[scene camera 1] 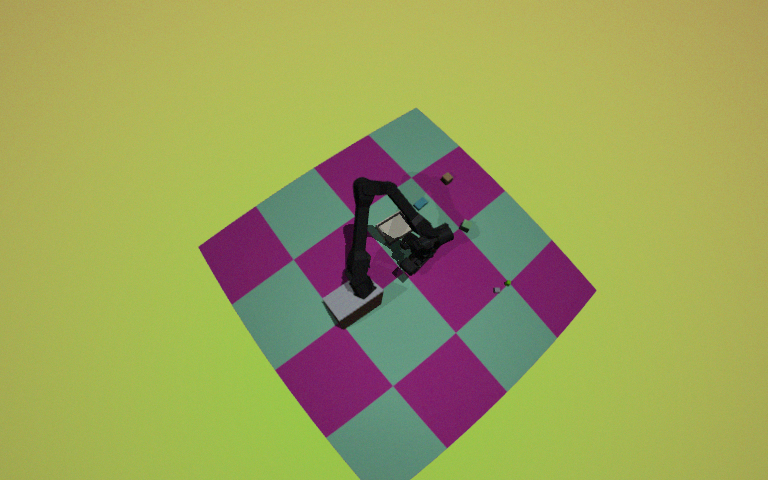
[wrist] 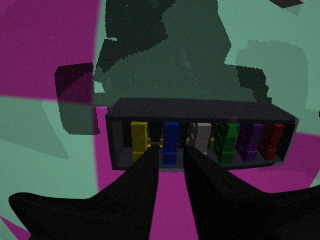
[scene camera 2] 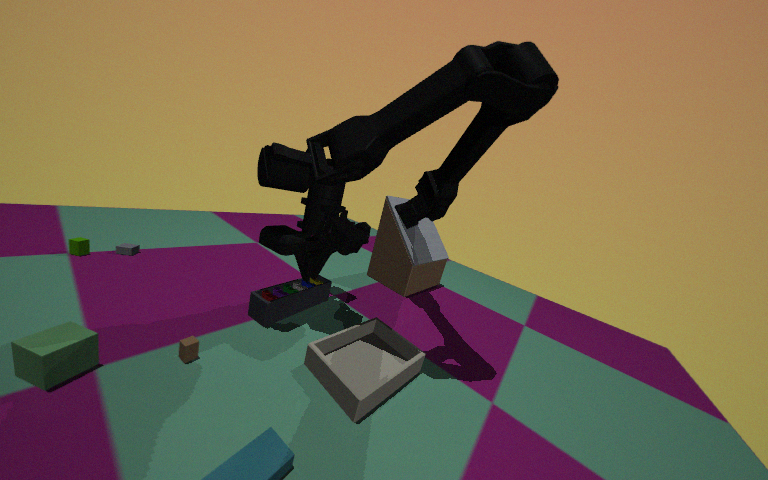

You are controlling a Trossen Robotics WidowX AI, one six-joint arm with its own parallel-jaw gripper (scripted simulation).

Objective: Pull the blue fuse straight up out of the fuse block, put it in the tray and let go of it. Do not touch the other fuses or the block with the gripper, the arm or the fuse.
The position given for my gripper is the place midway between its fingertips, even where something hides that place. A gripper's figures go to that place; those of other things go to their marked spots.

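Labels:
My gripper (scene camera 2: 309,280): 0.48 m from the lens. Grey tray (scene camera 2: 360,366): 0.38 m from the lens. The grey tray is nearer to the lens than my gripper.

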